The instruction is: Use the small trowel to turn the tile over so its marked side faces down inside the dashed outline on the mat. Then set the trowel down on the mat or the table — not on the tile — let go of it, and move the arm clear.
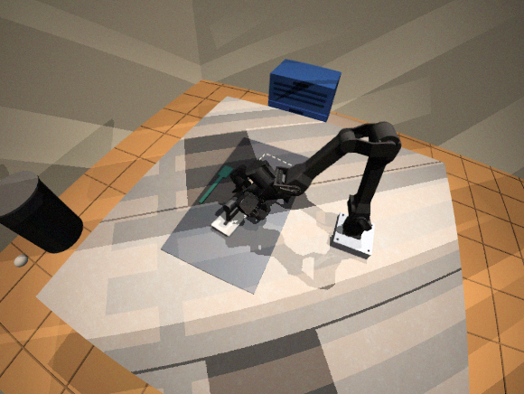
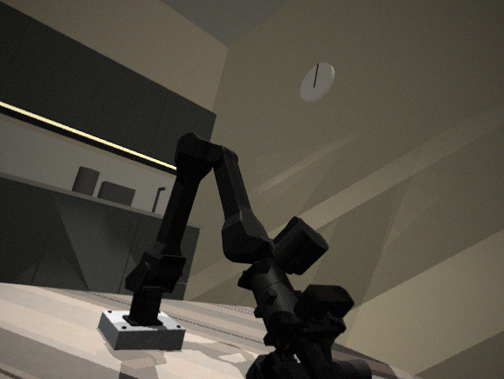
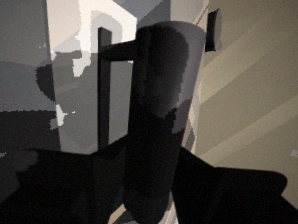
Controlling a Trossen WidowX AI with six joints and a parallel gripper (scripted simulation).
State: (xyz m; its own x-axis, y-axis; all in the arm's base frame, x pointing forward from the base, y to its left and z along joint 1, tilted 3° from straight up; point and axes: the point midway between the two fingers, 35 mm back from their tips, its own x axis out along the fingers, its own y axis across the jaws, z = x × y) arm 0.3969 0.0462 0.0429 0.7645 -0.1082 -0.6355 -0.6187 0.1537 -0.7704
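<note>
The grey mat is 2 cm behind my gripper tip, 5 cm to the right of it and 8 cm below it. The rest, counted from my gripper tip: tan square tile 5 cm behind, 10 cm to the right, 5 cm below; teal trowel 11 cm ahead, 8 cm to the right, 5 cm below.
</note>
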